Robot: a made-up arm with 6 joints.
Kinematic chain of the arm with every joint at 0, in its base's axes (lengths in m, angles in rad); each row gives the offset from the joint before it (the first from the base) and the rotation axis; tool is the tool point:
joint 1: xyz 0 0 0.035 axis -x
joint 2: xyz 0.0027 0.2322 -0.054 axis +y
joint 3: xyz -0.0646 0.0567 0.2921 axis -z
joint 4: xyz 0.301 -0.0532 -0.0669 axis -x
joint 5: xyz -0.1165 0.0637 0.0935 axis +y
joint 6: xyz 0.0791 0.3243 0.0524 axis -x
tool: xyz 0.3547 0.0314 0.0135
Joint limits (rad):
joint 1: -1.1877..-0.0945
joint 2: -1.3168..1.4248
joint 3: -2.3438..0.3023
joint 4: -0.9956..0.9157
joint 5: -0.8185..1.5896
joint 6: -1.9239..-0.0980
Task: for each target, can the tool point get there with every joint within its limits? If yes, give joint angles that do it. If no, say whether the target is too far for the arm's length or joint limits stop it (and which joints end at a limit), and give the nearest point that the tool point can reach.
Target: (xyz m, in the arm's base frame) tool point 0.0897 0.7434 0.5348
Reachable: yes | joints -0.8853 1.1632 -0.6065 0.2298 0.7481 -0.8404
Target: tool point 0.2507 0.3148 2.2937
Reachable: no: too far | nearest point 0.1272 0.1522 1.1270 | short by 1.184 m
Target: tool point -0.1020 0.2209 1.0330
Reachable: yes | joints -0.7466 -0.5659 -0.6365 -0.2366 -0.2532 -1.2432
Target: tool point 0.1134 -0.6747 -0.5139
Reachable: no: joint limits stop it (at a limit: joint 1, joint 3, joint 4, joint 5, joint 6) | nearest point 0.1907 -0.7235 0.2513 | short by 0.771 m
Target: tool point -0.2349 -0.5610 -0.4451
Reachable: no: joint limits stop it (at a limit: joint 1, joint 3, joint 4, joint 5, joint 6) | nearest point -0.4240 -0.6337 0.2151 | short by 0.691 m
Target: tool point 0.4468 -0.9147 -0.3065
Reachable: no: joint limits stop it (at a limit: joint 1, joint 3, joint 4, joint 5, joint 6) | nearest point 0.4143 -0.6420 0.2184 | short by 0.592 m
